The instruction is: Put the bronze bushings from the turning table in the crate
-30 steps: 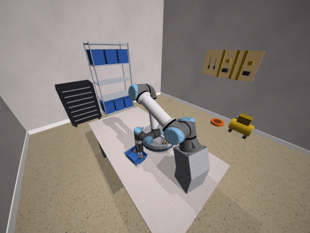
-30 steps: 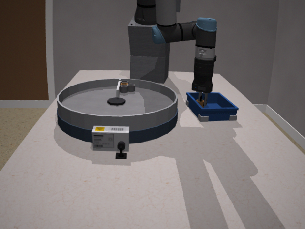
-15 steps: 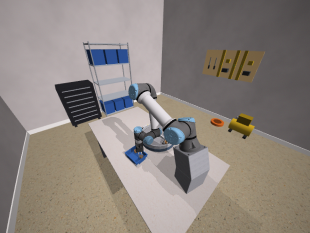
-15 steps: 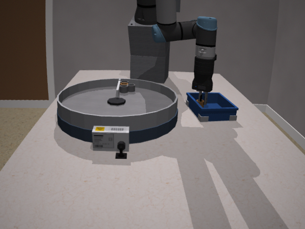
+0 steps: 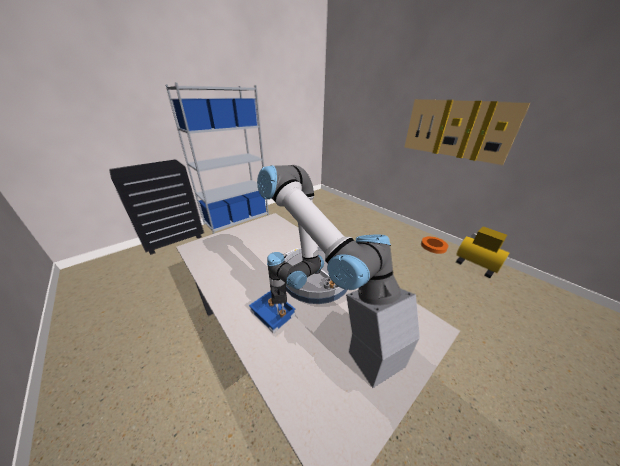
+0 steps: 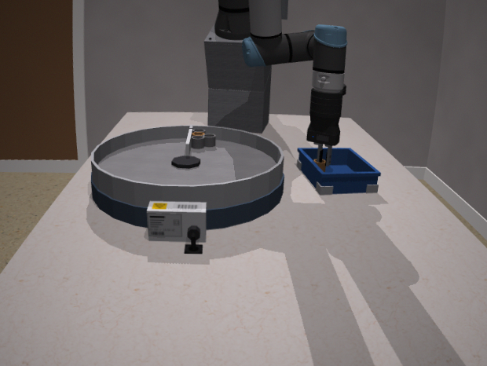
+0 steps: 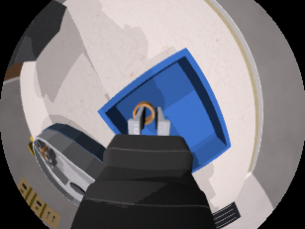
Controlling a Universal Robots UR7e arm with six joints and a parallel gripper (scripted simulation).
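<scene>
Now: hand 40 mm short of the blue crate, 20 mm to the right of it and 20 mm above it. Round my hand: grey turning table: 340 mm to the right, 40 mm ahead, 10 mm above.
</scene>
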